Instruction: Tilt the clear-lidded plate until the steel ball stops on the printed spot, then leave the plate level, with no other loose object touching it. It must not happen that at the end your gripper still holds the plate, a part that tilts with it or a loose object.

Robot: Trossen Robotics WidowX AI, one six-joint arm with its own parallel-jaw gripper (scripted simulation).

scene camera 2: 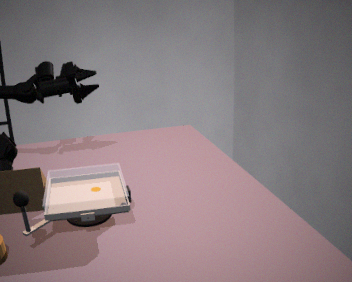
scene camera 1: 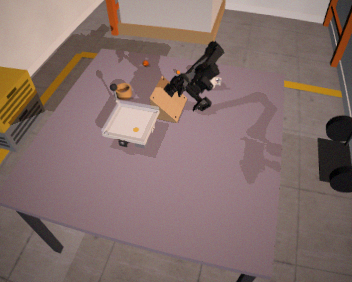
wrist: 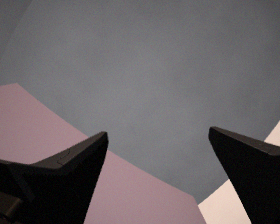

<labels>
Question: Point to a clear-lidded plate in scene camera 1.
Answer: At 133, 122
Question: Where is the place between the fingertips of the gripper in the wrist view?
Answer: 159, 135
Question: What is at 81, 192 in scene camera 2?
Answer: A clear-lidded plate.
</labels>
